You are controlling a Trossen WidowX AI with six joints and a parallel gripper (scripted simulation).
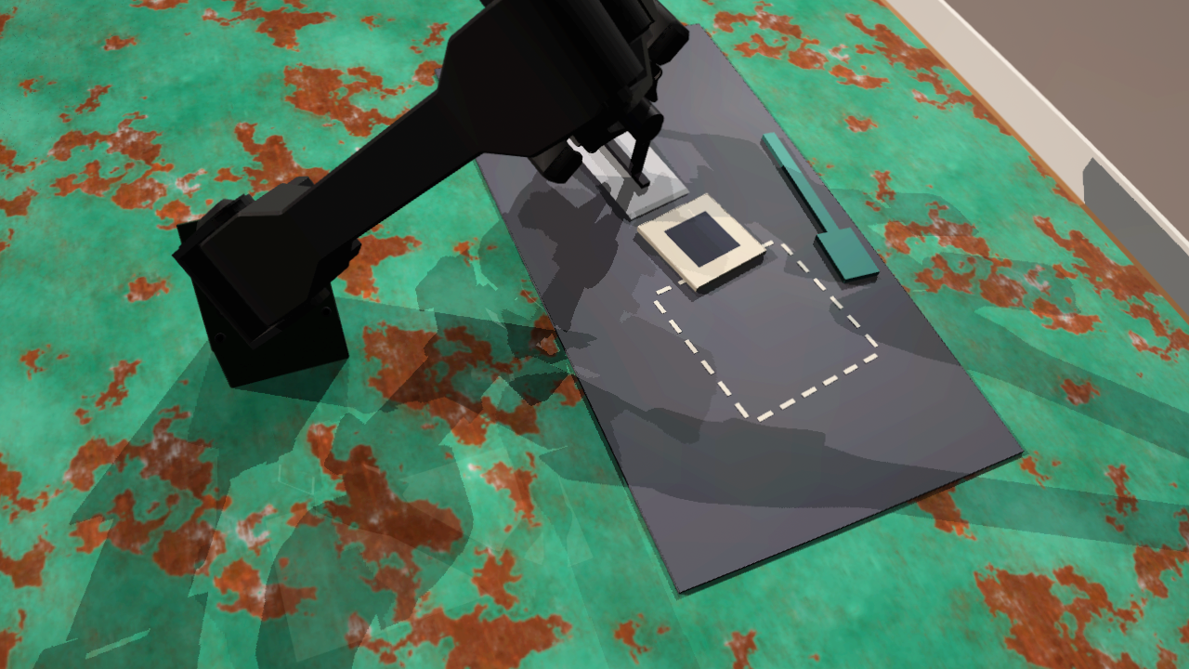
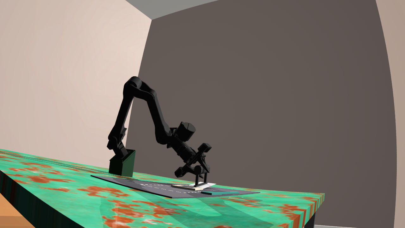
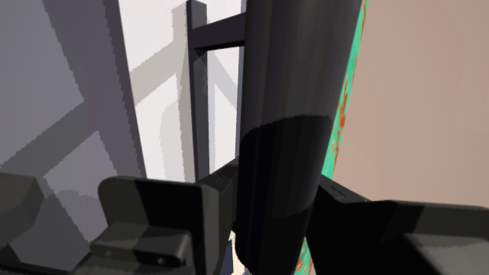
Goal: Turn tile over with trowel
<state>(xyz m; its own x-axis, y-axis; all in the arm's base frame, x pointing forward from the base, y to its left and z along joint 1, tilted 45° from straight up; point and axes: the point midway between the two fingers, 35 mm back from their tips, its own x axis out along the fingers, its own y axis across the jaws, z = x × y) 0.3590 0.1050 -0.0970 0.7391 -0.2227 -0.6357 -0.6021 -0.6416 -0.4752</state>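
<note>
Right now my gripper tip is 2 cm short of the cream tile, 14 cm to the left of it and 5 cm above it. Also, from my gripper tip: mat: 2 cm ahead, 12 cm to the right, 8 cm below; teal flat tool: 16 cm ahead, 14 cm to the right, 5 cm below.
</note>
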